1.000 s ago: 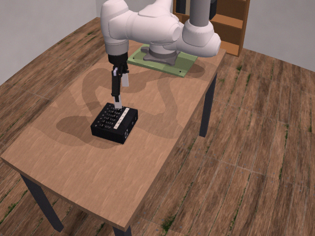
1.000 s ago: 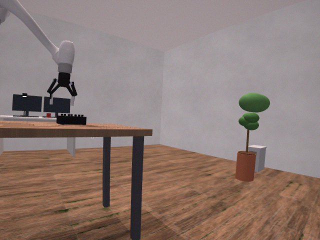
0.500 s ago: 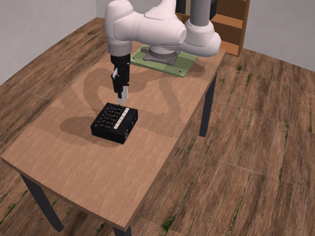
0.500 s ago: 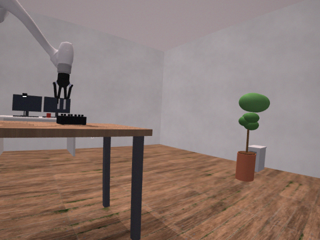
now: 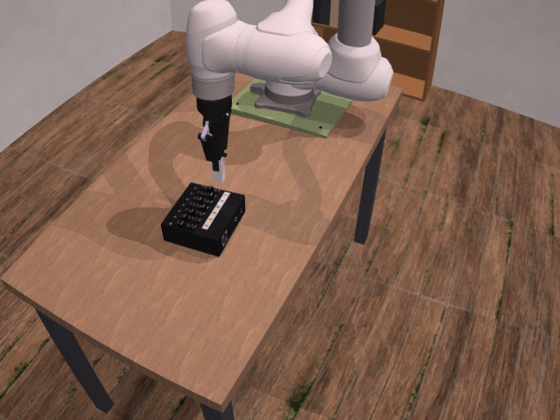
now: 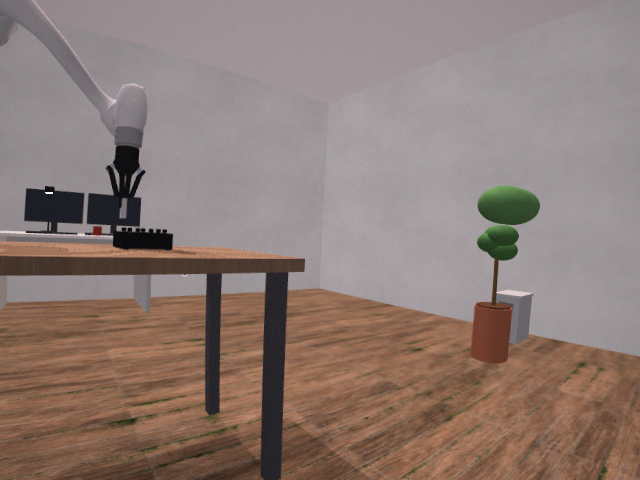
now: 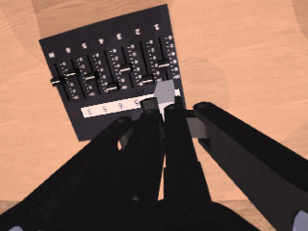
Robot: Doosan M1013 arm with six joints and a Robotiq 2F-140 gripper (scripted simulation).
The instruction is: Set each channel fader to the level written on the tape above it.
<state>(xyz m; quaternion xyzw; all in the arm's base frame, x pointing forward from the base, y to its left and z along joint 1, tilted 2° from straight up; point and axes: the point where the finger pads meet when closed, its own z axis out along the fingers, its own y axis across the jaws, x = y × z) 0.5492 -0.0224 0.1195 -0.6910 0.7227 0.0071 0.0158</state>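
Right now my hand is 2 cm to the left of the channel 1 fader and 7 cm above it. From my hand the other things lie so: channel 6 fader 11 cm ahead, 4 cm to the right, 7 cm below; then channel 2 fader 2 cm ahead, 1 cm to the right, 7 cm below; then channel 4 fader 7 cm ahead, 1 cm to the right, 7 cm below.
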